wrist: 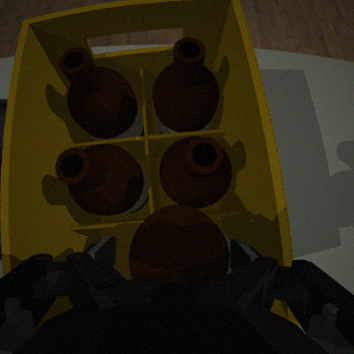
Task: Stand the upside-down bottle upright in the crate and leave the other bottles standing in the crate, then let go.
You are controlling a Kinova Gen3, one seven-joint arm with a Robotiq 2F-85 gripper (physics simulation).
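Places are measured from the arm's base along level axes (x ahead, y left, z up), in millimetres.
Where they show: gripper, fingertip midpoint: (172,250).
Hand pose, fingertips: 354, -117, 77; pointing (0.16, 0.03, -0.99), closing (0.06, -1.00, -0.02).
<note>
After its pixels a point has its place, as x, y, z.
A yellow crate (272,165) @[417, -175, 110] with thin dividers fills the middle of the wrist view. Brown bottles stand neck up in it: back left (102,102) @[479, -38, 58], back right (186,95) @[491, -118, 60], middle left (107,180) @[404, -56, 62] and middle right (195,175) @[412, -129, 82]. The upside-down bottle (179,242) @[362, -121, 85] shows its round brown base, nearest to me; its neck is hidden below. My gripper (172,250) @[354, -117, 77] is open, with one fingertip on each side of this bottle and a gap at the left. The lower part of the bottle is hidden by its base and my gripper.
The crate stands on a pale round-edged table (315,210) @[397, -335, -65]. Its high side walls run close outside my fingers. The upright bottles' necks rise just beyond the upside-down bottle. Part of a dark object (2,130) @[488, 193, -60] shows at the left edge. A wooden floor (300,25) lies beyond the table.
</note>
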